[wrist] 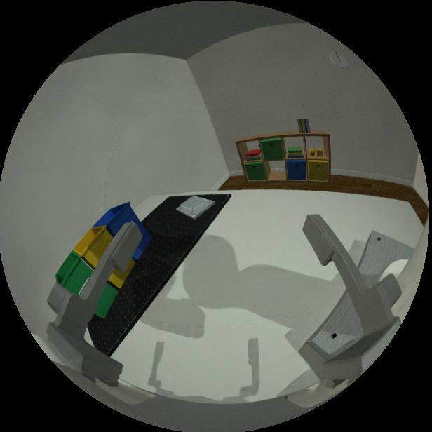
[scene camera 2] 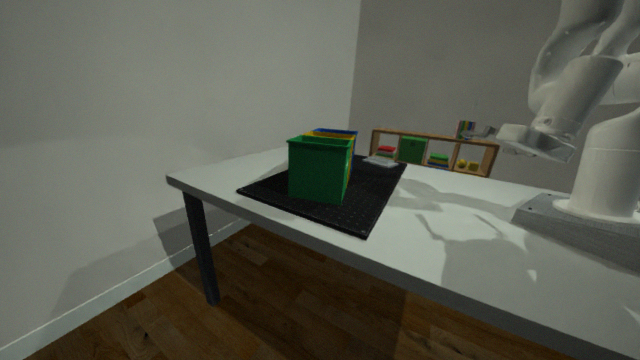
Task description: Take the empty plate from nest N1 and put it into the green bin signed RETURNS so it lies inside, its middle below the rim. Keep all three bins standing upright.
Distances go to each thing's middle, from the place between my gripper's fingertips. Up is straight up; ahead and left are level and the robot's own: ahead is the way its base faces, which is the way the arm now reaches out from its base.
Labels:
My hand is 49 cm short of the yellow bin (wrist: 92, 245), 12 cm above it and 8 cm to the right of it. Also, from my hand: green bin (scene camera 2: 317, 166) 47 cm ahead, 21 cm to the left, 12 cm below; blue bin (wrist: 114, 218) 52 cm ahead, 12 cm below, 4 cm to the right.

